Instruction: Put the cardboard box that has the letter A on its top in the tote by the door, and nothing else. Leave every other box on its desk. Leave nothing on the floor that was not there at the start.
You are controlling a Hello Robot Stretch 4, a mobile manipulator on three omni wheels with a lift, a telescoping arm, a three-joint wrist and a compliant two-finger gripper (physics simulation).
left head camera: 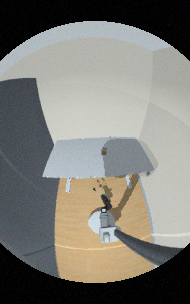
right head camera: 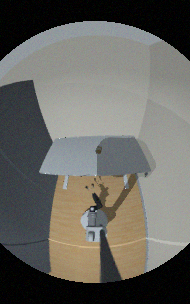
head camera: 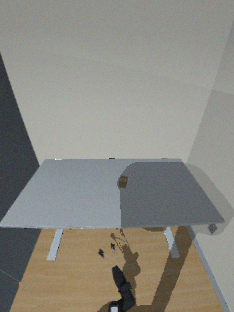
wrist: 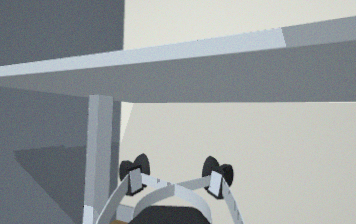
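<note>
A small brown cardboard box (head camera: 123,182) (left head camera: 104,151) (right head camera: 98,150) stands on the grey desk (head camera: 75,195) (left head camera: 75,157) (right head camera: 70,156) (wrist: 200,77), near the middle and in shadow. Its letter cannot be read in these views. My gripper (head camera: 107,250) (left head camera: 97,187) (right head camera: 89,187) (wrist: 176,168) is open and empty, its fingertips well apart. It is in front of the desk's near edge and lower than the desk top; the wrist view looks up at the underside. The box does not show in the wrist view, and the tote does not show in any view.
Two pale desk legs (head camera: 55,245) (head camera: 171,242) stand under the desk; the left leg (wrist: 100,145) also shows in the wrist view. A dark wall panel (head camera: 12,150) rises at the left. Pale walls (head camera: 110,90) stand behind and at the right. The floor (head camera: 65,285) is wooden.
</note>
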